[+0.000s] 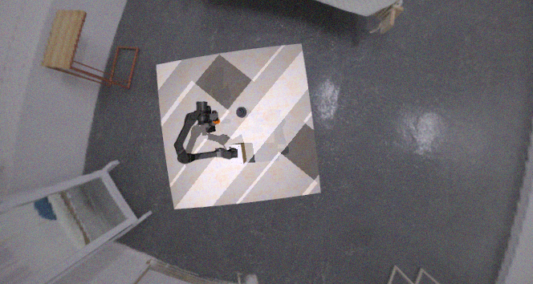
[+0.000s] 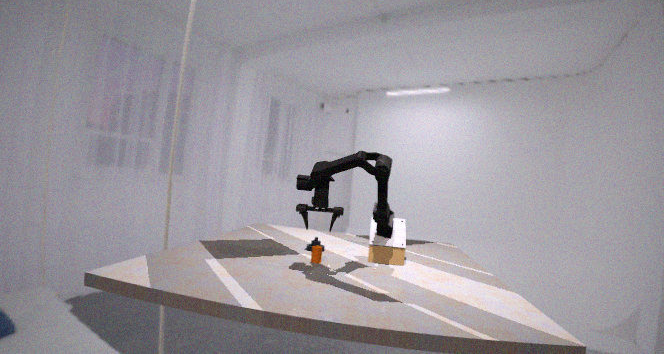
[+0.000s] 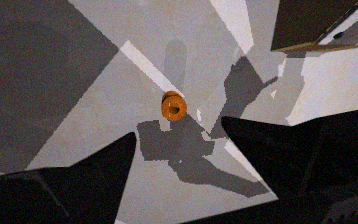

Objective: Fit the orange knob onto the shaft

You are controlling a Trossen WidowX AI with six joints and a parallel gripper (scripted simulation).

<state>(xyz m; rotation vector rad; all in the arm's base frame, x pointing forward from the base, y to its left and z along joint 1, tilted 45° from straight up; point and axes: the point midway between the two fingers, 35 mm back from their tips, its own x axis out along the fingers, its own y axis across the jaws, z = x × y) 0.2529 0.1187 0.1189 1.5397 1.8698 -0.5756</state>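
The orange knob is 10 cm below my gripper tip. The rest, counted from my gripper tip: dark round pedestal (20 cm to the right, 9 cm below, 7 cm ahead).
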